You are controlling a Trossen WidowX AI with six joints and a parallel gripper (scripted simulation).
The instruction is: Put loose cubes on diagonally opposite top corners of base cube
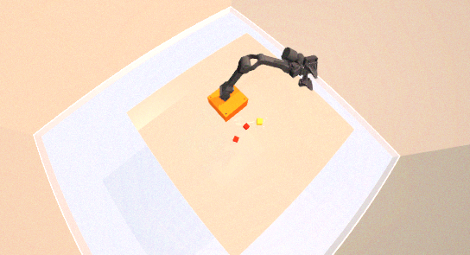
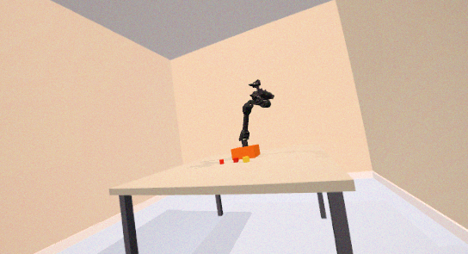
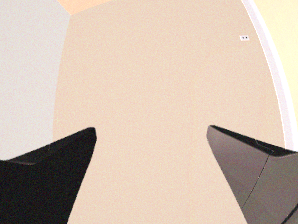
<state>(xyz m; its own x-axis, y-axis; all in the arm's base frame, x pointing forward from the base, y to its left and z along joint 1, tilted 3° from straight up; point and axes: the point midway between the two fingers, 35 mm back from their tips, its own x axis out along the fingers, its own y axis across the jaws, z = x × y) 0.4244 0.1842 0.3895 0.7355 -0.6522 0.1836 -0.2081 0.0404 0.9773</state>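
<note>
Now: the yellow cube 130 mm behind my gripper tip, 120 mm to the right of it and 500 mm below it.
</note>
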